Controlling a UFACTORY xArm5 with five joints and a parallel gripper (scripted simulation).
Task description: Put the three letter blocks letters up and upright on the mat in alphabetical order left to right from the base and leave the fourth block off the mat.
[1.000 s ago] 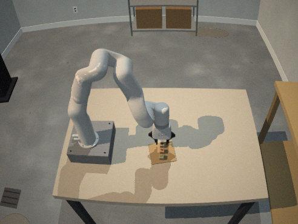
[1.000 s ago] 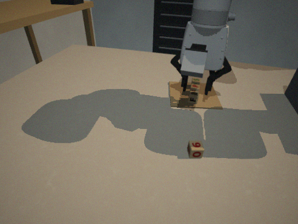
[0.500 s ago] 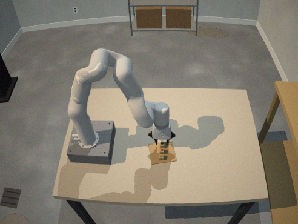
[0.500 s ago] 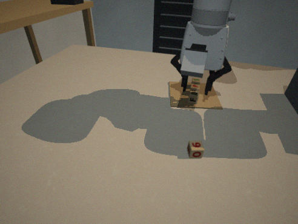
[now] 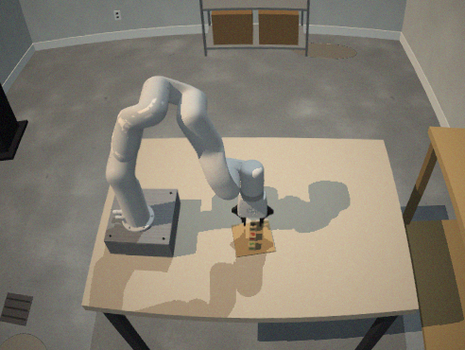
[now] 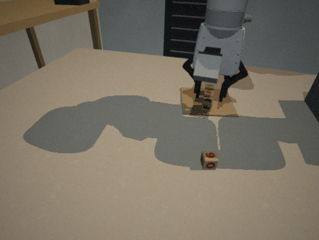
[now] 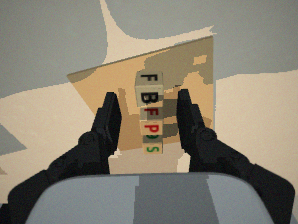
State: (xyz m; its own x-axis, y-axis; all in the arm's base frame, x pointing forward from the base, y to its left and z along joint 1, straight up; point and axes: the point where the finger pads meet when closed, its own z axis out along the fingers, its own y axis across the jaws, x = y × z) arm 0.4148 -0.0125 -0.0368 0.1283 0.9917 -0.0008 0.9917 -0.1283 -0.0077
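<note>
My hand is 5 cm above the tan mat and 4 cm to the left of it. Also, from my hand: green-marked block: 8 cm to the right, 4 cm below, 1 cm behind; red-marked block: 19 cm to the left, 4 cm below, 1 cm ahead.
</note>
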